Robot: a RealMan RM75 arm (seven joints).
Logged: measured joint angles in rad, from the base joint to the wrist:
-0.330 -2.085 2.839 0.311 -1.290 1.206 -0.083
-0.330 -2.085 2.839 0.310 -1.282 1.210 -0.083
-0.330 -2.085 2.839 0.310 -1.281 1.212 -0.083
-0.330 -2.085 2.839 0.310 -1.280 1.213 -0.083
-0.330 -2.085 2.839 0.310 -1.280 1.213 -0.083
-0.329 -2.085 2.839 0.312 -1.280 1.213 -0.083
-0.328 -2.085 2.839 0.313 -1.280 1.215 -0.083
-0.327 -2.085 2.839 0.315 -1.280 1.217 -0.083
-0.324 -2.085 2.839 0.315 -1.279 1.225 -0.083
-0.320 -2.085 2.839 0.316 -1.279 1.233 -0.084
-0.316 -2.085 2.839 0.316 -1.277 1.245 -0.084
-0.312 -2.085 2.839 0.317 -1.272 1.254 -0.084
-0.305 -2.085 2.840 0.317 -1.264 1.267 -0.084
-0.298 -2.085 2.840 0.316 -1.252 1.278 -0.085
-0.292 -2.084 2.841 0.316 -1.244 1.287 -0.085
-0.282 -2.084 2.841 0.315 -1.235 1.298 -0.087
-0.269 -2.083 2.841 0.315 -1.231 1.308 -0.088
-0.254 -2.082 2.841 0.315 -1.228 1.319 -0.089
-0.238 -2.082 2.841 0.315 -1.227 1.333 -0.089
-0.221 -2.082 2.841 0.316 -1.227 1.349 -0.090
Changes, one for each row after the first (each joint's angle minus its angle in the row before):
0.000 0.000 0.000 -0.001 0.008 0.004 0.000
0.000 0.000 0.000 0.000 0.001 0.002 0.000
0.000 0.000 0.000 0.000 0.001 0.001 0.000
0.000 0.000 0.000 0.000 0.000 0.000 0.000
0.001 0.000 0.000 0.002 0.000 0.000 0.000
0.001 0.000 0.000 0.001 0.000 0.002 0.000
0.001 0.000 0.000 0.002 0.000 0.002 0.000
0.003 0.000 0.000 0.000 0.001 0.008 0.000
0.004 0.000 0.000 0.001 0.000 0.008 -0.001
0.004 0.000 0.000 0.000 0.002 0.012 0.000
0.004 0.000 0.000 0.001 0.005 0.009 0.000
0.007 0.000 0.001 0.000 0.008 0.013 0.000
0.007 0.000 0.000 -0.001 0.012 0.011 -0.001
0.006 0.001 0.001 0.000 0.008 0.009 0.000
0.010 0.000 0.000 -0.001 0.009 0.011 -0.002
0.013 0.001 0.000 0.000 0.004 0.010 -0.001
0.015 0.001 0.000 0.000 0.003 0.011 -0.001
0.016 0.000 0.000 0.000 0.001 0.014 0.000
0.017 0.000 0.000 0.001 0.000 0.016 -0.001

